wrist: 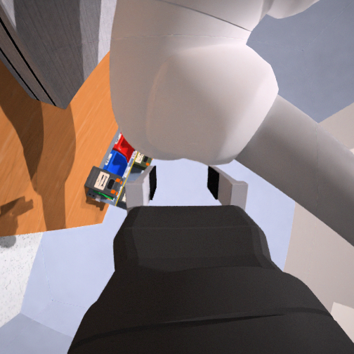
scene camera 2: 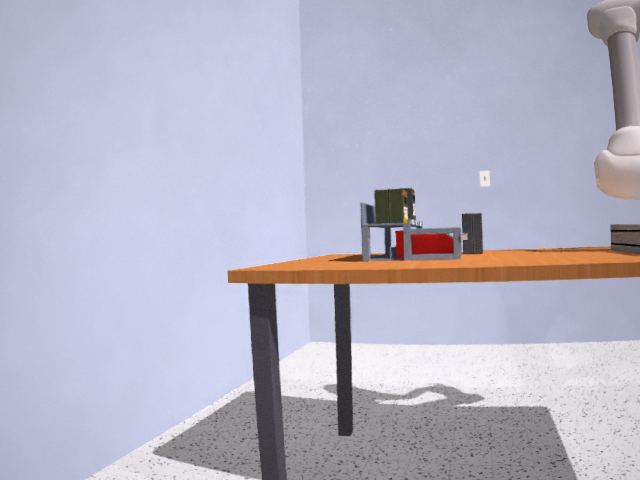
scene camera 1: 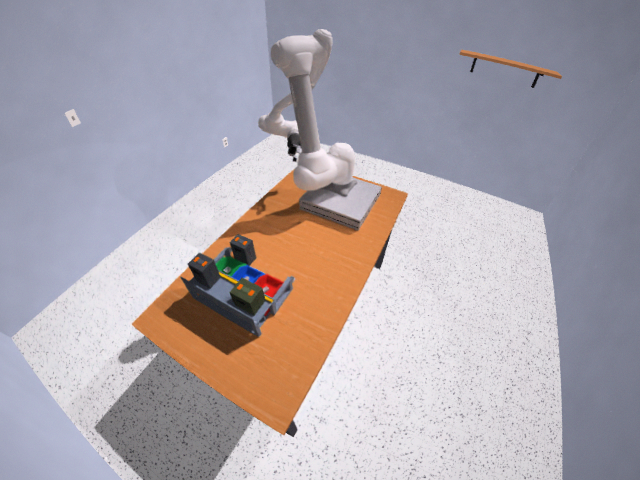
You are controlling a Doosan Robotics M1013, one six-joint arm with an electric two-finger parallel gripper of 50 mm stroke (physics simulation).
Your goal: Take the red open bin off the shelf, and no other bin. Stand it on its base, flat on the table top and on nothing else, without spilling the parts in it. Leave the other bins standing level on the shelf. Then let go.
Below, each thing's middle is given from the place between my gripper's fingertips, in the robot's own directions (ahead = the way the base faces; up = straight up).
My hand is 67 cm short of the red open bin [scene camera 2: 426,243], 25 cm to the right of it and 25 cm above it.
